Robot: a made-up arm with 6 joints.
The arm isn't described. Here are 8 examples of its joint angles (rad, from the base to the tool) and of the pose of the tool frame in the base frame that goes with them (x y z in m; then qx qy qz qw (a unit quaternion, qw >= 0)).
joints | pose
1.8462 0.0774 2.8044 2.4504 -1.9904 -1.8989 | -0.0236 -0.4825 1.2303 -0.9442 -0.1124 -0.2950 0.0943
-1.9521 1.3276 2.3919 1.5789 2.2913 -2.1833 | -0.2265 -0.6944 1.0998 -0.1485 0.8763 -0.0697 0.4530
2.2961 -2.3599 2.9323 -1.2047 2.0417 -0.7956 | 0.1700 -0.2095 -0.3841 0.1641 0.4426 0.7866 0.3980
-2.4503 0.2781 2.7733 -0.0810 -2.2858 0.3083 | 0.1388 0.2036 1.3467 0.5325 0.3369 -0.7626 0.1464
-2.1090 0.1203 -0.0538 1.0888 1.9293 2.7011 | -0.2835 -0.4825 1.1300 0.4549 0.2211 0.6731 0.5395
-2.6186 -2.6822 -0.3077 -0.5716 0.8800 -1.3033 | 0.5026 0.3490 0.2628 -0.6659 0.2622 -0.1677 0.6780
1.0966 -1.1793 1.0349 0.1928 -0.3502 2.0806 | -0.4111 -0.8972 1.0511 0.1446 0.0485 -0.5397 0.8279
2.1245 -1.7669 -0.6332 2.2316 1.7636 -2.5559 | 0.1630 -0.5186 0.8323 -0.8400 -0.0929 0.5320 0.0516
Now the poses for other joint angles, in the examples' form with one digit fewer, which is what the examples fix.
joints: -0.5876 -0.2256 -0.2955 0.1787 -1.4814 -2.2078
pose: 0.239 -0.252 1.130 0.980 0.179 -0.054 0.071
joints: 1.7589 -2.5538 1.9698 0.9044 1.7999 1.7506
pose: 0.063 -0.356 -0.492 -0.569 -0.348 0.369 0.647
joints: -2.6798 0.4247 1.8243 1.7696 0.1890 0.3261
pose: -0.139 -0.202 1.526 0.058 -0.126 0.684 0.717
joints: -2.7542 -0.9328 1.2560 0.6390 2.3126 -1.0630
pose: 0.780 0.344 1.185 0.813 -0.535 0.213 0.089
